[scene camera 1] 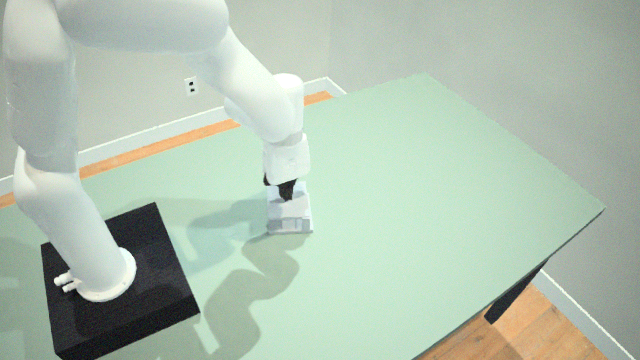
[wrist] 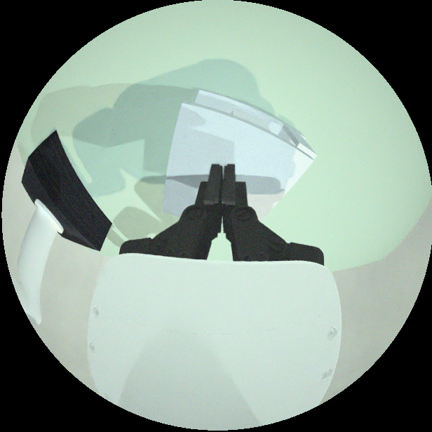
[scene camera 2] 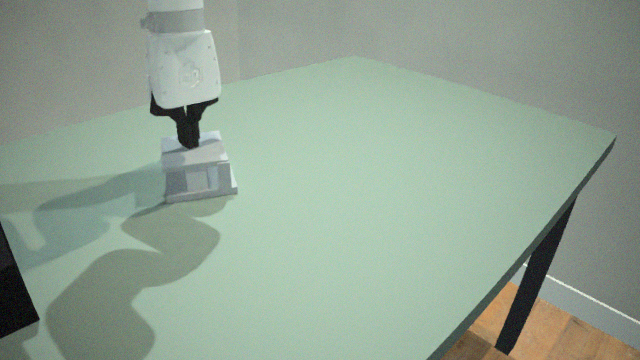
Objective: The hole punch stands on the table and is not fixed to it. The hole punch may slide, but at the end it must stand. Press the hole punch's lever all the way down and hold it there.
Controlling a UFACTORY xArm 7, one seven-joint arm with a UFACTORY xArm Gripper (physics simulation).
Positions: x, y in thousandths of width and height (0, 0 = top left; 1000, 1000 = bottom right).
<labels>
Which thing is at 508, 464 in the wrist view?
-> My gripper.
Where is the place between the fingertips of my gripper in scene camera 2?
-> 296, 404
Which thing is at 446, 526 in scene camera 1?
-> My gripper.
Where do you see a hole punch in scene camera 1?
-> At 476, 626
</labels>
